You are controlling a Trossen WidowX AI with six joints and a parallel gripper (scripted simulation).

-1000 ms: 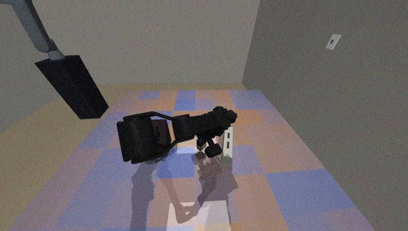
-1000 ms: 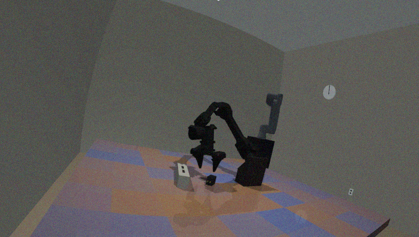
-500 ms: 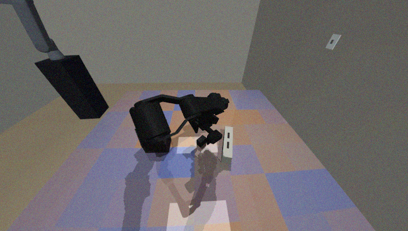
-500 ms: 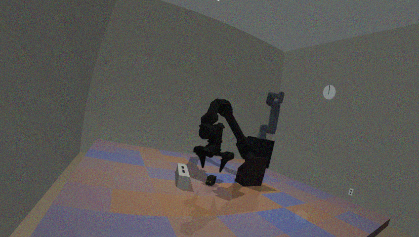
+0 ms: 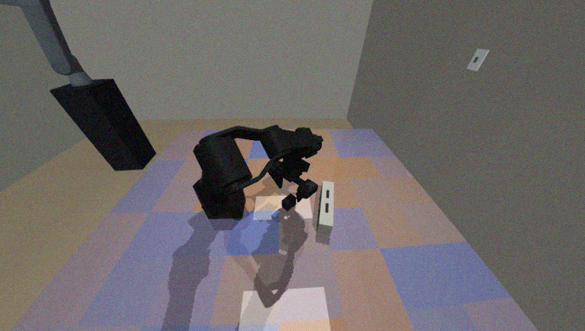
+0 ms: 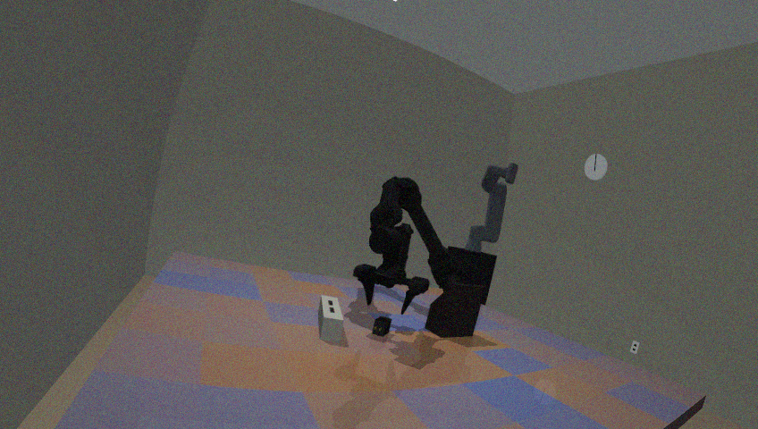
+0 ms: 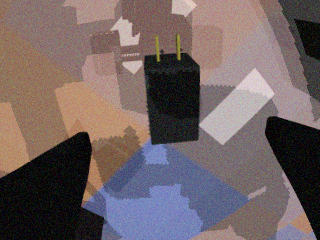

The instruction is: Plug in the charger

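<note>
My gripper tip is now 1 cm short of the two-prong charger, 1 cm to the right of it and 5 cm above it.
</note>
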